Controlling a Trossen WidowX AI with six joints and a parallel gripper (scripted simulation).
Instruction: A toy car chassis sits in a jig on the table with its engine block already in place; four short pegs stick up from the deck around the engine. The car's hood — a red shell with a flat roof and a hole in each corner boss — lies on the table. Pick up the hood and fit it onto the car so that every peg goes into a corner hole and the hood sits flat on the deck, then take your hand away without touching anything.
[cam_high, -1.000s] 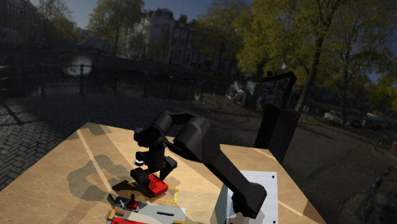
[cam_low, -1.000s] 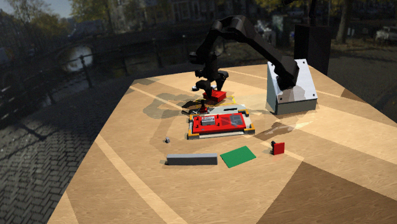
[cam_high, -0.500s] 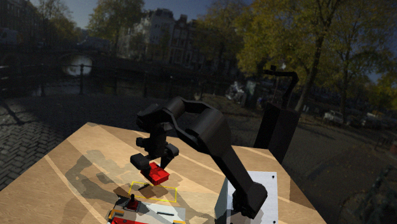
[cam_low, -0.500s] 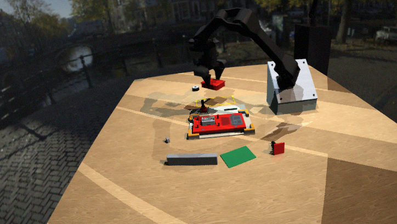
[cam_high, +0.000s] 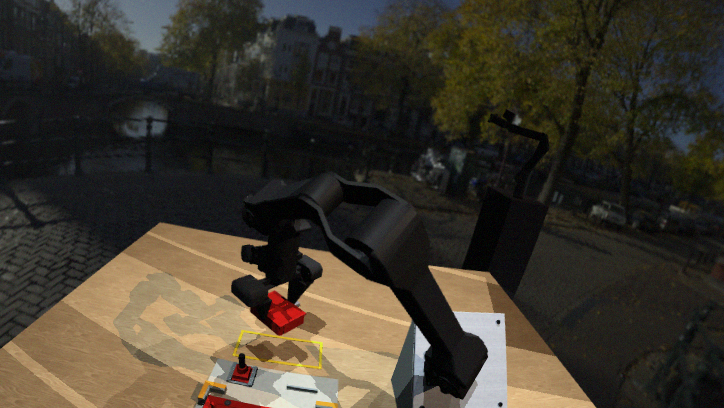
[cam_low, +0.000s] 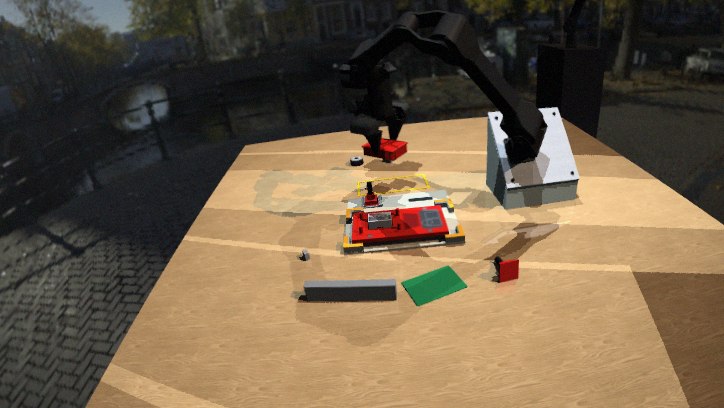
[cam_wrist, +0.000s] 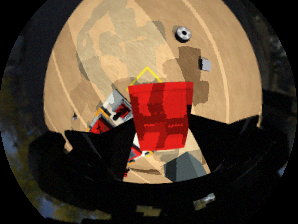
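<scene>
Now: the grey engine block 5 cm ahead of my gripper tip, 22 cm to the left of it and 8 cm below it. Round my gripper tip: red hood: 1 cm above; then grey cube: 21 cm ahead, 27 cm to the left, 10 cm below; then black wheel: 7 cm ahead, 18 cm to the right, 10 cm below.
</scene>
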